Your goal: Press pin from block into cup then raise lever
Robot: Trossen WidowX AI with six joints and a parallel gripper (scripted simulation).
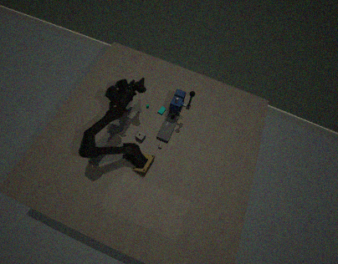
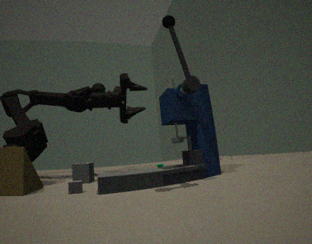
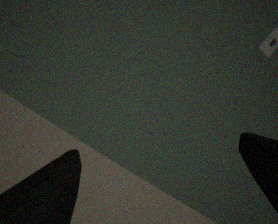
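Right now the pale round pin is 210 mm behind my gripper tip, 130 mm to the right of it and 260 mm below it. Round my gripper tip: teal block (40 mm ahead, 160 mm to the right, 260 mm below); then dark lever (10 mm ahead, 310 mm to the right); then thin punch (20 mm ahead, 240 mm to the right, 120 mm below).
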